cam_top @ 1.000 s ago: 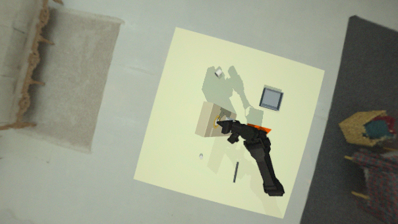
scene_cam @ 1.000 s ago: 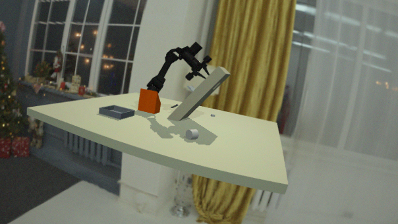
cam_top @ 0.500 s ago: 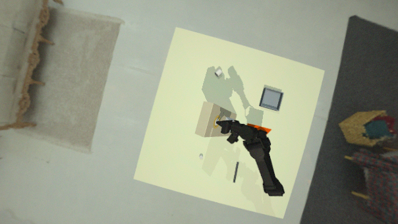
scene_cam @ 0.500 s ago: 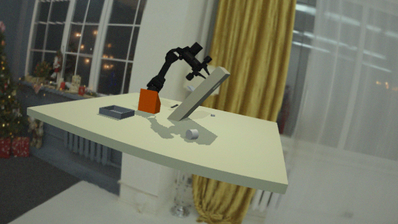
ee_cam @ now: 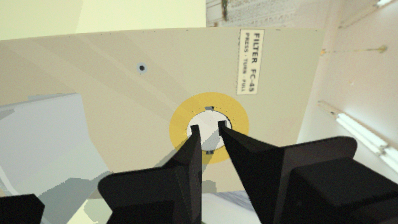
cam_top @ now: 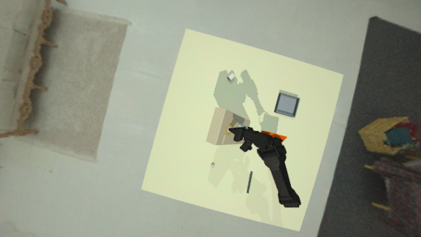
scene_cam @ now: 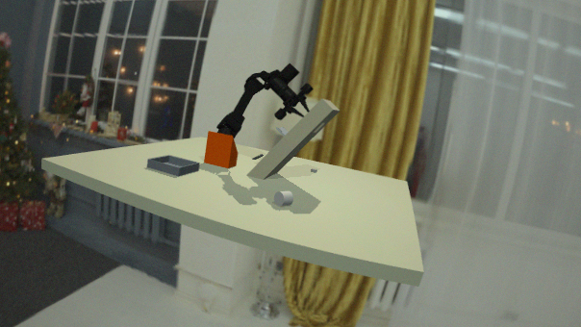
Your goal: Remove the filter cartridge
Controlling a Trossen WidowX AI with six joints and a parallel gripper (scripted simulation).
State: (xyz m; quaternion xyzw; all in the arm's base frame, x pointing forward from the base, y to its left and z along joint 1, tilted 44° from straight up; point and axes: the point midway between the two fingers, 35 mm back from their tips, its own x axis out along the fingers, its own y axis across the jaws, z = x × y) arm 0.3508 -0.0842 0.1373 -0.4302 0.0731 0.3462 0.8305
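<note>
Right now my gripper tip is 1 cm short of the round filter cartridge and 1 cm above it. Round my gripper tip: grey tray 39 cm behind, 32 cm to the right, 26 cm below; service panel 8 cm below, 3 cm behind.
</note>
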